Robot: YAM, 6 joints.
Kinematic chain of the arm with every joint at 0, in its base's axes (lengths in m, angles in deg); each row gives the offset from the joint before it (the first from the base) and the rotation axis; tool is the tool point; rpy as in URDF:
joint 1: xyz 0 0 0.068 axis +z
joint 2: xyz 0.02 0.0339 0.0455 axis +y
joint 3: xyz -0.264 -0.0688 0 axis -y
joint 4: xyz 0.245 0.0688 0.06 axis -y
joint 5: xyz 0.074 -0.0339 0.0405 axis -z
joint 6: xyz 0.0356 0 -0.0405 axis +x
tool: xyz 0 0 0 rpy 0 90 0
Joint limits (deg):
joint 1: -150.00..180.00
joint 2: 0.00..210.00
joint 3: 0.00..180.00
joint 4: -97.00..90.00
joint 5: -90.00..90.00
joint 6: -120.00..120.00
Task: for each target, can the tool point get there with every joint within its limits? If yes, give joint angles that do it. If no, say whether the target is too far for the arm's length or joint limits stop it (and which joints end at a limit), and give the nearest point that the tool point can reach.
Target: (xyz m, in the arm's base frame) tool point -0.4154 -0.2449 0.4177
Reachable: yes | joints 32.20 28.03 144.54 70.13 -23.40 -3.21
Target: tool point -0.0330 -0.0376 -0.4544
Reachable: no: joint limits stop it (at a limit: joint 2) | nearest point -0.0650 -0.0741 -0.3478 | short by 0.117 m
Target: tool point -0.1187 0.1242 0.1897
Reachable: yes | joints 144.48 50.97 17.96 2.28 64.29 51.74
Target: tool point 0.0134 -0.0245 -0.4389
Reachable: no: joint limits stop it (at a limit: joint 2) | nearest point 0.0386 -0.0706 -0.3389 | short by 0.113 m
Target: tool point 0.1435 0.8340 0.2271
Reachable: no: too far | nearest point 0.1085 0.6307 0.1987 | short by 0.208 m
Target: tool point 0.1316 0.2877 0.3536
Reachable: yes | joints 69.93 83.97 80.09 -37.47 44.36 80.47
